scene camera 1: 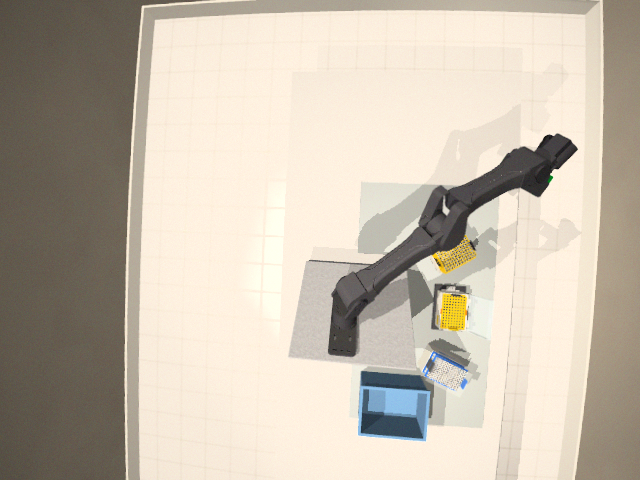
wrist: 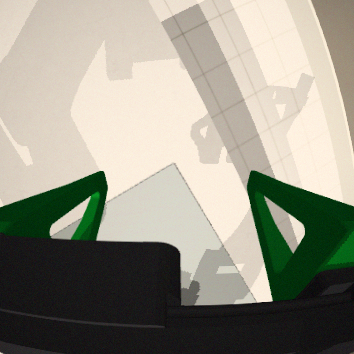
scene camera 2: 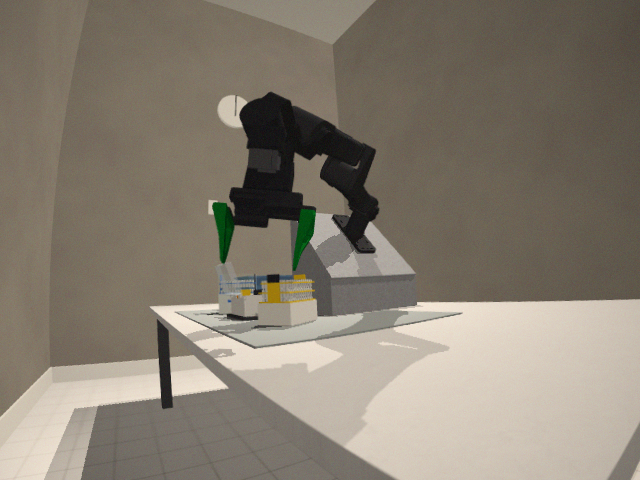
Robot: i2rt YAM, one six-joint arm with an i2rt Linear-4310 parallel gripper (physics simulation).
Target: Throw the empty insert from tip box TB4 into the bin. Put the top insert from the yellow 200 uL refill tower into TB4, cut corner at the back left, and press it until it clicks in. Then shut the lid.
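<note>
My gripper is open and empty, its green fingers wide apart, high above the table and the mat. The yellow refill tower stands on a white base, partly under the arm in the top view. The tip box in the middle, which I take to be TB4, holds a yellow insert in a dark holder; its clear lid stands open to the right in the top view. Whether that insert has tips cannot be told. The blue bin stands at the bottom of the top view.
A blue-framed tower with white tips stands between the tip box and the bin. The arm's base sits on a grey sloped block. A pale mat lies under the boxes, near the table edge.
</note>
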